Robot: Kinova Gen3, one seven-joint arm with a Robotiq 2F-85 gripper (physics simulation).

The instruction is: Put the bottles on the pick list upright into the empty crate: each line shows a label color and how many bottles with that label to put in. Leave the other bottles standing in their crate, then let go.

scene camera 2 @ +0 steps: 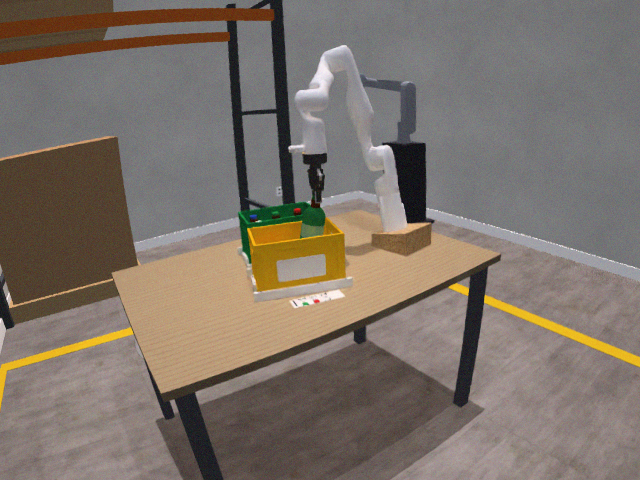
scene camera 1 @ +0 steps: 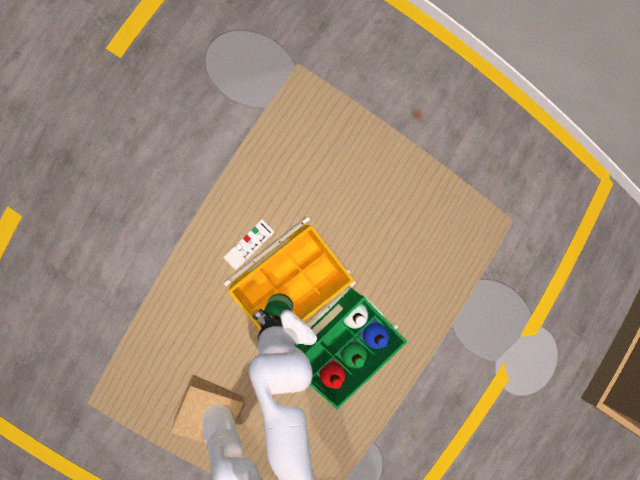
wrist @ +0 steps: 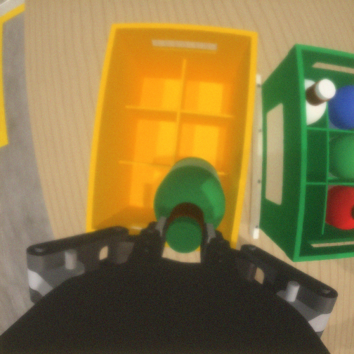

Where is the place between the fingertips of my gripper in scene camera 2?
317, 202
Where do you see a pick list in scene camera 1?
At 261, 232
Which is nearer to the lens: the white bottle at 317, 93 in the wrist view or the green bottle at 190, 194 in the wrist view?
The green bottle.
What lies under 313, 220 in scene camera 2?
A green bottle.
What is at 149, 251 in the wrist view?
My gripper.
